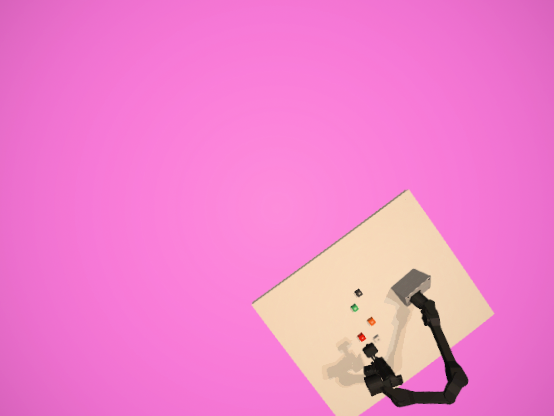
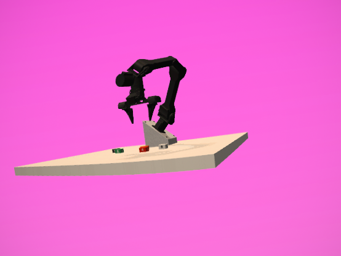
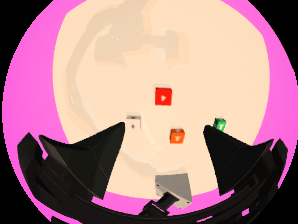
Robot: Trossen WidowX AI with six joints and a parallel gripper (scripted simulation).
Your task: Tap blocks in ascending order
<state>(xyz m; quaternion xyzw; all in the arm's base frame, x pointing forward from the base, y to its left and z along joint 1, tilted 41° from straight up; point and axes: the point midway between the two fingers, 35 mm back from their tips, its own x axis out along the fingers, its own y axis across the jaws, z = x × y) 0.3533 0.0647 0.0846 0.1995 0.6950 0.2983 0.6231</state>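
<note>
Right now the black block is 11 cm behind my gripper tip, 23 cm to the right of it and 11 cm below it. The rest, counted from my gripper tip: white block 7 cm behind, 5 cm to the left, 11 cm below; red block 11 cm below; orange block 9 cm behind, 5 cm to the right, 11 cm below.
</note>
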